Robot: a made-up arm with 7 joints.
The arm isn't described. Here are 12 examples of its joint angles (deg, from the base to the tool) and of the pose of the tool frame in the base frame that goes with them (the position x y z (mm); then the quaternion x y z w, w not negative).
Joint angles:
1: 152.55 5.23 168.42 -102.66 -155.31 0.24 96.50
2: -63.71 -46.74 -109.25 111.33 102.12 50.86 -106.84
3: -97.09 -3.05 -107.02 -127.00 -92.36 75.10 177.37
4: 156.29 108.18 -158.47 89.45 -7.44 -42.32 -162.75
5: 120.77 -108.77 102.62 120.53 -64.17 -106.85 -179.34
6: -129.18 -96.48 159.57 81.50 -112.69 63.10 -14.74
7: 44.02 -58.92 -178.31 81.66 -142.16 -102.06 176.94
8: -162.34 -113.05 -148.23 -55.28 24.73 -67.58 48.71
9: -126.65 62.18 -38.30 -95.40 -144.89 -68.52 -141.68
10: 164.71 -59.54 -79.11 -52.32 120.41 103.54 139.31
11: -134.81 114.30 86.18 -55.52 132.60 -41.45 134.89
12: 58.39 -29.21 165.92 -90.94 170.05 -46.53 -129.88
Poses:
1: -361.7 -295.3 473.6 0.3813 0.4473 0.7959 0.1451
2: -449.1 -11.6 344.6 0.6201 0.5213 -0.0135 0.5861
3: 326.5 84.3 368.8 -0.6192 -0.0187 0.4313 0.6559
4: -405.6 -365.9 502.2 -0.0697 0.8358 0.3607 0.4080
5: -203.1 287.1 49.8 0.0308 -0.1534 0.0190 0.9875
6: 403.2 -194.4 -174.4 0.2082 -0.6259 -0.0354 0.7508
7: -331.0 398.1 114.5 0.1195 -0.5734 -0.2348 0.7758
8: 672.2 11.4 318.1 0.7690 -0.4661 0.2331 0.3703
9: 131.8 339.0 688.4 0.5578 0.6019 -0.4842 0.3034
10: 383.0 451.9 545.7 0.4831 0.6907 0.2917 0.4522
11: -653.5 176.9 -8.5 -0.0175 0.3548 -0.1853 0.9162
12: 178.9 -91.8 809.5 -0.7079 -0.6921 -0.0068 0.1412
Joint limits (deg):
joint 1: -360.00..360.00
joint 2: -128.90..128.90
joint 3: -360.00..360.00
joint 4: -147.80..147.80
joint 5: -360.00..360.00
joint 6: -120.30..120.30
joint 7: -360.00..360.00
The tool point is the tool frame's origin. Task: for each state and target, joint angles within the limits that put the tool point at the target. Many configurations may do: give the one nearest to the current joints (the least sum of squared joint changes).
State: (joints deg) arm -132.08 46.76 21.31 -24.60 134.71 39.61 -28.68
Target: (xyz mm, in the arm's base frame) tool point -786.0 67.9 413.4
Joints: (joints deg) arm -173.71 87.57 29.55 -13.17 135.92 34.27 -28.68
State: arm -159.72 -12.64 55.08 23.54 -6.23 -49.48 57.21
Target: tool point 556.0 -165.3 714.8
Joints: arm -134.88 -54.09 68.69 48.95 -9.20 -65.42 57.21
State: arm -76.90 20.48 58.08 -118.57 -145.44 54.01 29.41
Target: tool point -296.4 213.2 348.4
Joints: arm -67.29 32.89 89.82 -117.84 -142.04 51.40 29.41
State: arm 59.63 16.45 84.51 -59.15 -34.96 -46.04 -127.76
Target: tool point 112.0 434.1 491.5
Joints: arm 48.33 -10.43 67.81 -95.48 -34.20 -49.60 -127.76
